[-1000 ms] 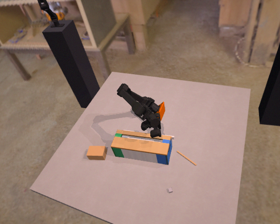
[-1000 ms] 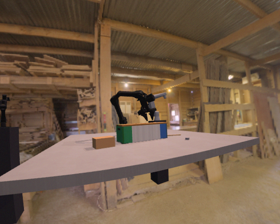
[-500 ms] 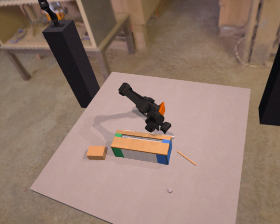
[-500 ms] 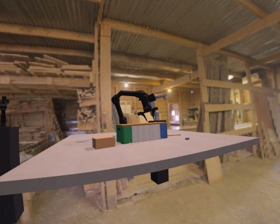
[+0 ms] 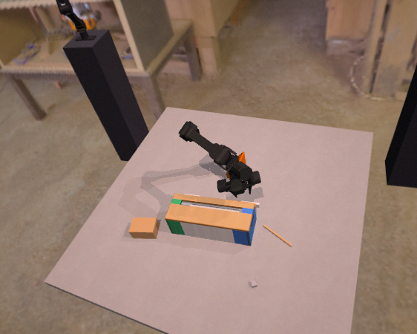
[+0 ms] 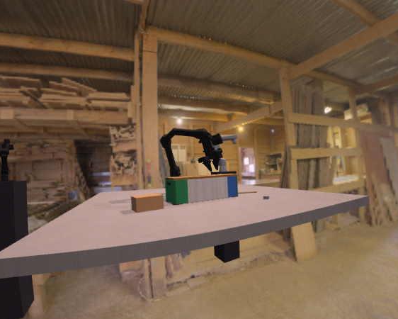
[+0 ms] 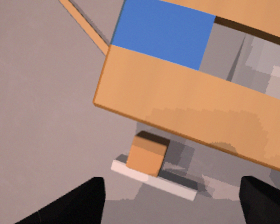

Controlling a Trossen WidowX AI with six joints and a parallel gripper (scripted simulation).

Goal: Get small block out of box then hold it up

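My gripper tip is 130 mm above the small orange block, 30 mm past it and 20 mm to the right of it. From my gripper tip the other things lie so: box (140 mm to the right, 90 mm below, 50 mm ahead); thin wooden stick (160 mm to the left, 150 mm below, 90 mm ahead); grey cube (330 mm ahead, 140 mm below, 100 mm to the left).
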